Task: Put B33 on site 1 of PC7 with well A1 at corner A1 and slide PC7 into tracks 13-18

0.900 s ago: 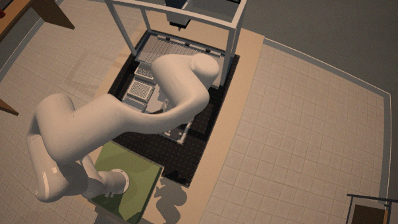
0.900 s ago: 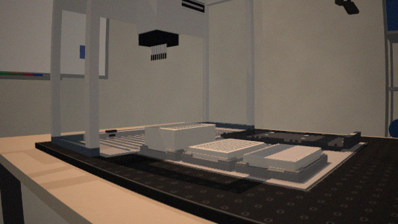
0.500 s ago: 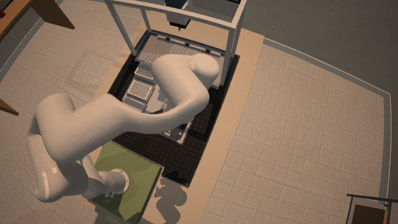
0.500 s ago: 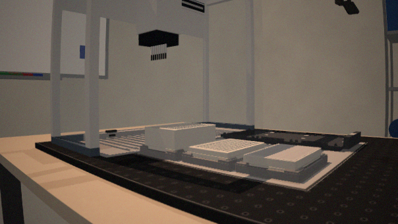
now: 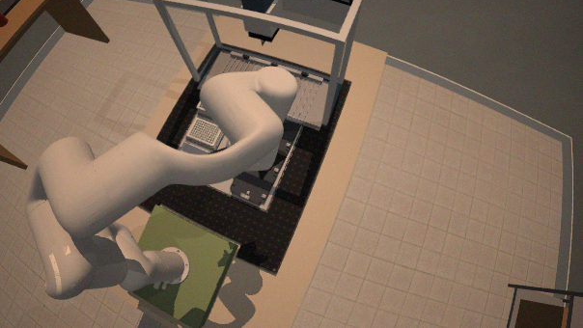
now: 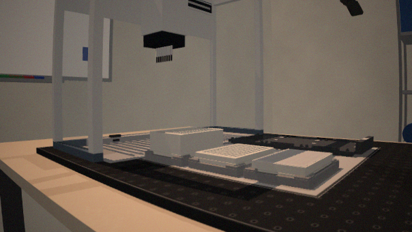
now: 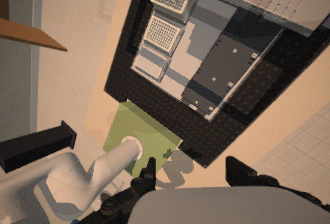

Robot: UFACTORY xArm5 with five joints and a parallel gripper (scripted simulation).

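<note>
The plate nest S1 is 34 cm below my hand, 29 cm to the left of it and 4 cm ahead of it. From my hand the other things lie so: pipetting head: 49 cm ahead, 18 cm to the left, 7 cm below; plate carrier PC7: 33 cm below, 15 cm ahead, 5 cm to the left; 96-well plate B38: 33 cm below, 30 cm to the left, 14 cm ahead.
</note>
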